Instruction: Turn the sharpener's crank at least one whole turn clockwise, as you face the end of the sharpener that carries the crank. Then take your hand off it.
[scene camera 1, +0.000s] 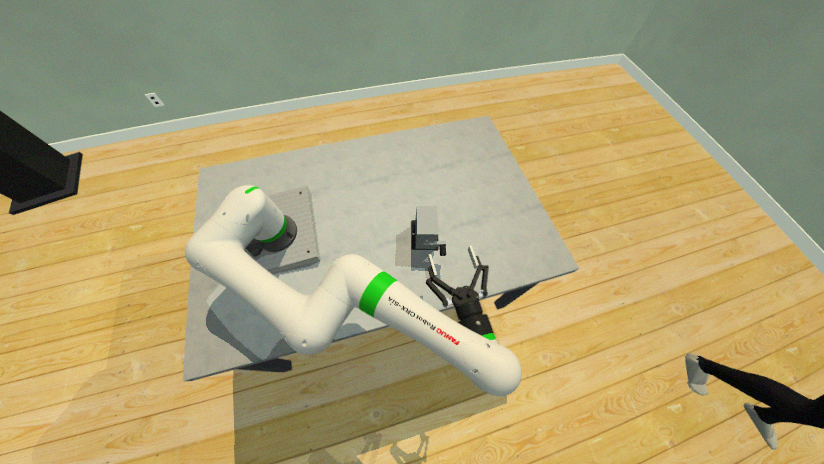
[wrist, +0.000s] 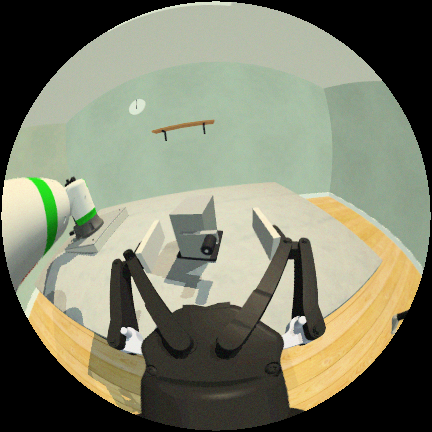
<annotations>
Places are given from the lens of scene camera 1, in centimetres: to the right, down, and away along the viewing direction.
gripper (scene camera 1: 449, 251): 12, 6, 91
sharpener (scene camera 1: 425, 227): 5, -2, 97
</annotations>
